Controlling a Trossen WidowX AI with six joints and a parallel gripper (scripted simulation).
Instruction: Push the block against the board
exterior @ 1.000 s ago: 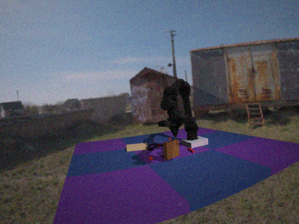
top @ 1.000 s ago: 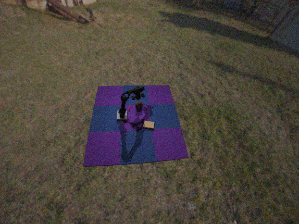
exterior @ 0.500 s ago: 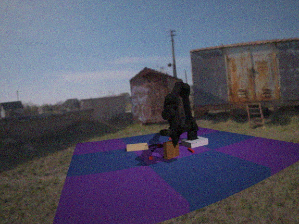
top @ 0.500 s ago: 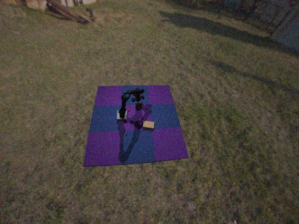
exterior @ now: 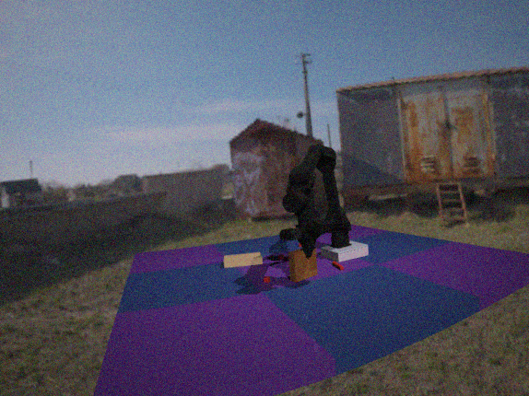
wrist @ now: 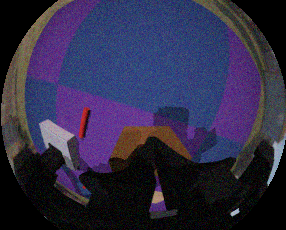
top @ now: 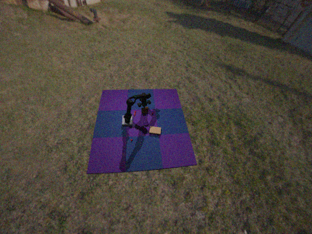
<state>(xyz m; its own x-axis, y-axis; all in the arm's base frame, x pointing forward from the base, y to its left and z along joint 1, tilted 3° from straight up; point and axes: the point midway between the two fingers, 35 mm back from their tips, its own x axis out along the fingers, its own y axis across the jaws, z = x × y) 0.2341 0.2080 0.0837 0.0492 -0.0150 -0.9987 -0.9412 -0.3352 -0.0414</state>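
Right now the square block is 10 mm ahead of my gripper tip, 30 mm to the right of it and 30 mm below it. The rest, counted from my gripper tip: board 140 mm ahead, 350 mm to the right, 60 mm below.
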